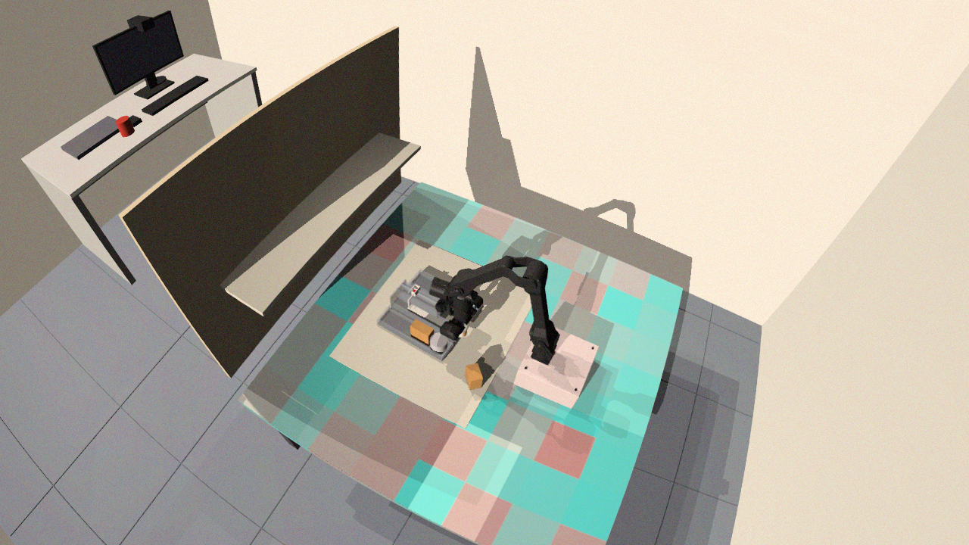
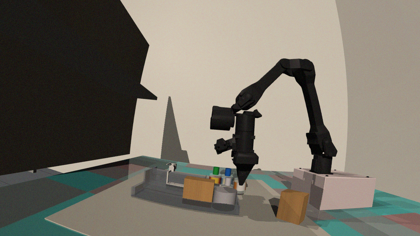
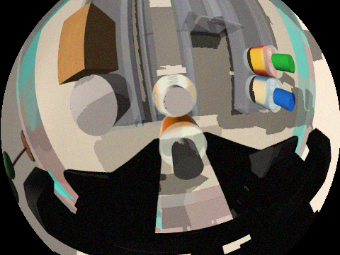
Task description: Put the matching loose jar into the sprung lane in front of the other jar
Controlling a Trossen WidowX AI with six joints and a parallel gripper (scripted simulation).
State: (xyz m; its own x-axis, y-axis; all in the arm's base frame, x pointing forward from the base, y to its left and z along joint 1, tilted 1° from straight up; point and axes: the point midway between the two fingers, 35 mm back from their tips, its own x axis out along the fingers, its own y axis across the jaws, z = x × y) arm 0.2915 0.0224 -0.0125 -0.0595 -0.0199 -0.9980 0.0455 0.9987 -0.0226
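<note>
Now: the grey cylinder 80 mm to the left of my gripper tip, 50 mm ahead of it and 30 mm below it. The rest, counted from my gripper tip: orange box (120 mm ahead, 70 mm to the left, 20 mm below); grey lane rack (170 mm ahead, 40 mm below, 30 mm to the right).
</note>
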